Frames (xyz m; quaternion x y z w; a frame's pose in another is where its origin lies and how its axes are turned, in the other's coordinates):
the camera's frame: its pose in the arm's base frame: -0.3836 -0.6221 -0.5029 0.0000 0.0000 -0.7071 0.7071
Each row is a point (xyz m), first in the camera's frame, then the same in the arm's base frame.
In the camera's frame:
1: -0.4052 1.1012 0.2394
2: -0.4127 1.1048 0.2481
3: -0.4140 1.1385 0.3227
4: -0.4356 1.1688 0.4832
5: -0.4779 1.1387 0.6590
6: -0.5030 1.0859 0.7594
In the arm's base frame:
1: 0.7176 -0.2169 -0.2635
2: 0.7212 -0.2094 -0.2548
3: 0.7549 -0.2081 -0.1802
4: 0.7852 -0.1865 -0.0197
5: 0.7551 -0.1442 0.1561
6: 0.7023 -0.1191 0.2565

